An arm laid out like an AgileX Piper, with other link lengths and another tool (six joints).
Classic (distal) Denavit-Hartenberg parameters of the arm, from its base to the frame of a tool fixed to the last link. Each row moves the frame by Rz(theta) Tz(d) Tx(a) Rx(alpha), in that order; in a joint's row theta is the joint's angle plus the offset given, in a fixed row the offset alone. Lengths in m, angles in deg.
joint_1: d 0.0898  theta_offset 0  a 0  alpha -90
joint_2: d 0  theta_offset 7.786  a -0.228  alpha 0
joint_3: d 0  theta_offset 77.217  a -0.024  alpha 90
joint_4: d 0.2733  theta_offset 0  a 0  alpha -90
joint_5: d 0  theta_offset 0  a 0  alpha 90
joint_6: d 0.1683  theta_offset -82  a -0.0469  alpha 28.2
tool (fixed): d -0.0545  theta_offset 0  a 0  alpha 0
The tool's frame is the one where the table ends.
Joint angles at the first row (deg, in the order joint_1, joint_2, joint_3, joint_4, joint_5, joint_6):
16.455, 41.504, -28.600, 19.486, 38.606, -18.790
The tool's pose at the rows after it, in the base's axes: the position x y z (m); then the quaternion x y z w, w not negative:
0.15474 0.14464 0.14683 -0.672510 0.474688 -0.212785 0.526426
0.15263 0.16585 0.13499 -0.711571 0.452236 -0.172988 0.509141
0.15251 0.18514 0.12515 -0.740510 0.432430 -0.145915 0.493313
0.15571 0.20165 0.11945 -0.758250 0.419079 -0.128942 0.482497
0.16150 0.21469 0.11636 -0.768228 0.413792 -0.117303 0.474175
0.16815 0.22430 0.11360 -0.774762 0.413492 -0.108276 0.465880
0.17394 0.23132 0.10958 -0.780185 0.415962 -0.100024 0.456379
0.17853 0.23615 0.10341 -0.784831 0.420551 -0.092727 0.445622
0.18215 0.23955 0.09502 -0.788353 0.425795 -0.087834 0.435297
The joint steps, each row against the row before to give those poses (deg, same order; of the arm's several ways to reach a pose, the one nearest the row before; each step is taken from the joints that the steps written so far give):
6.119, 7.464, -2.398, 1.481, -0.011, -2.003
5.713, 7.500, -2.695, -0.001, -0.602, -0.437
4.569, 6.888, -3.134, -0.462, -0.720, 0.125
2.993, 5.864, -3.558, -0.314, -0.392, 0.239
1.562, 4.875, -3.570, 0.010, 0.158, 0.175
0.659, 4.075, -3.181, 0.164, 0.529, 0.045
0.281, 3.472, -2.535, 0.209, 0.623, 0.025
0.088, 3.027, -1.765, 0.214, 0.396, 0.049
0.049, 2.699, -1.044, 0.157, -0.206, 0.080

